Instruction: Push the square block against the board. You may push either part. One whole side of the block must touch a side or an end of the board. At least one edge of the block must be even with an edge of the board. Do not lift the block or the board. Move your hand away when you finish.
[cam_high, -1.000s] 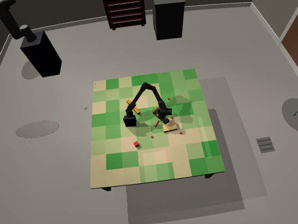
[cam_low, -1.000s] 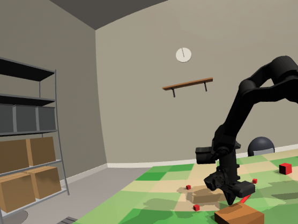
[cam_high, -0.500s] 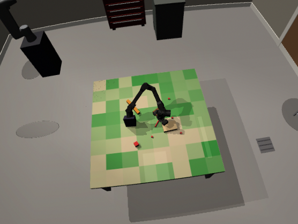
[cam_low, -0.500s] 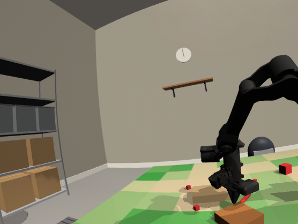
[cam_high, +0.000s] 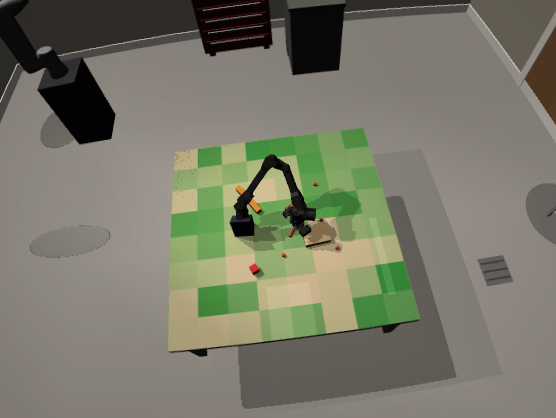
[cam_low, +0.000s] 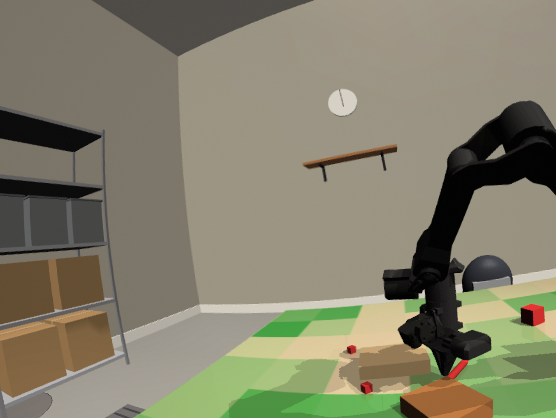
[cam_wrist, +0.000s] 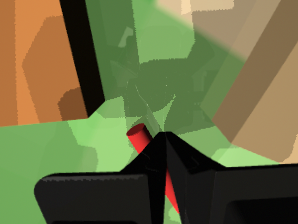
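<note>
Right now my gripper tip is 30 mm past the thin red stick and 10 mm to the left of it. Also, from my gripper tip: red cube 270 mm behind, 220 mm to the right, 10 mm above; then flat tan slab 100 mm ahead, 70 mm to the right, 10 mm above; then brown square block 120 mm to the left, 20 mm ahead, 10 mm above.
</note>
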